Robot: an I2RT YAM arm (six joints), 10 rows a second.
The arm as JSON. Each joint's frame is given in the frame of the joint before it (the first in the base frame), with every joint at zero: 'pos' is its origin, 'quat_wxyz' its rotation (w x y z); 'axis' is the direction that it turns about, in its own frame. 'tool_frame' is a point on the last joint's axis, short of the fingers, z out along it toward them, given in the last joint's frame.
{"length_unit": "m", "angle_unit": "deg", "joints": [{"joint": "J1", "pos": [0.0, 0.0, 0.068], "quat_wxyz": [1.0, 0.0, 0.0, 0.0], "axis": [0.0, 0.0, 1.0]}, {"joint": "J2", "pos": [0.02, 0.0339, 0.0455], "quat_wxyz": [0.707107, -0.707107, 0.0, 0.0], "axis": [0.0, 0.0, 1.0]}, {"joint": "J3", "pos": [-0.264, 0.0, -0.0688], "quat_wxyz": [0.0, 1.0, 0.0, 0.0], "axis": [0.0, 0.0, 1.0]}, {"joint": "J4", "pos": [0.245, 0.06, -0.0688], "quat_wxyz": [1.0, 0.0, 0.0, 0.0], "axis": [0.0, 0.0, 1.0]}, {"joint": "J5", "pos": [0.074, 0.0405, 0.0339], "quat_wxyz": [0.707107, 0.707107, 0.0, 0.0], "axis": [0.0, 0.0, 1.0]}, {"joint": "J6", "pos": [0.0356, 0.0, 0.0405], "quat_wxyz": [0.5, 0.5, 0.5, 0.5], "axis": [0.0, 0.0, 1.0]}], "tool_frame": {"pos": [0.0, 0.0, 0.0], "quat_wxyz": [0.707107, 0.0, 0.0, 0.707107]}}
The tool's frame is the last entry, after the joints.
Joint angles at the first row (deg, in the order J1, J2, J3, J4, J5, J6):
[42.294, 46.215, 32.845, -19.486, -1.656, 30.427]
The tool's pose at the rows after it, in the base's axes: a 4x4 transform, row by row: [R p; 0 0 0 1], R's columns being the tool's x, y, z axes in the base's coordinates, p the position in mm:
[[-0.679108 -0.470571 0.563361 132.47], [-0.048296 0.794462 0.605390 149.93], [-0.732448 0.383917 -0.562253 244.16], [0 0 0 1]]
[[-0.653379 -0.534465 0.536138 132.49], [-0.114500 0.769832 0.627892 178.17], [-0.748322 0.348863 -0.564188 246.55], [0 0 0 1]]
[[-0.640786 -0.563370 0.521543 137.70], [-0.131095 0.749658 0.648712 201.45], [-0.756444 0.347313 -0.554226 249.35], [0 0 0 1]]
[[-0.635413 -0.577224 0.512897 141.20], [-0.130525 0.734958 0.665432 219.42], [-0.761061 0.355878 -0.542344 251.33], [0 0 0 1]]
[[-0.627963 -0.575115 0.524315 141.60], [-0.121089 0.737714 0.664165 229.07], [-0.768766 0.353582 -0.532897 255.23], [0 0 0 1]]
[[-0.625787 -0.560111 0.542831 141.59], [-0.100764 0.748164 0.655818 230.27], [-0.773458 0.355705 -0.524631 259.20], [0 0 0 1]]
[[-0.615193 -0.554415 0.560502 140.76], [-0.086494 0.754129 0.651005 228.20], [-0.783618 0.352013 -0.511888 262.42], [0 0 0 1]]
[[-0.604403 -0.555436 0.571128 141.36], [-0.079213 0.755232 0.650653 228.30], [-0.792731 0.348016 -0.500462 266.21], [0 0 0 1]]
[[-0.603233 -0.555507 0.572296 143.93], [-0.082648 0.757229 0.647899 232.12], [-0.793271 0.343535 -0.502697 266.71], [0 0 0 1]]
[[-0.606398 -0.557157 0.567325 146.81], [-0.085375 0.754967 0.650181 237.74], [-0.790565 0.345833 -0.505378 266.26], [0 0 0 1]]
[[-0.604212 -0.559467 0.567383 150.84], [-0.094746 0.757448 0.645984 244.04], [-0.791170 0.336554 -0.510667 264.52], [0 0 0 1]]
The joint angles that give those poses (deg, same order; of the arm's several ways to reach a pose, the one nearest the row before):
[48.793, 52.069, 34.686, -16.841, 1.433, 28.636]
[53.953, 58.275, 37.779, -13.930, 3.670, 27.506]
[56.259, 63.931, 40.945, -10.774, 4.208, 27.470]
[57.867, 68.050, 43.444, -8.357, 4.611, 28.045]
[59.102, 69.885, 45.264, -7.796, 6.249, 28.654]
[59.422, 69.896, 46.006, -8.073, 7.685, 29.467]
[59.492, 69.097, 45.946, -8.043, 8.767, 29.463]
[59.460, 68.928, 46.435, -7.978, 9.281, 29.122]
[59.416, 70.072, 47.329, -7.889, 9.383, 28.930]
[59.459, 71.644, 48.312, -7.454, 9.104, 29.012]
[59.416, 73.581, 49.370, -6.941, 9.194, 28.561]

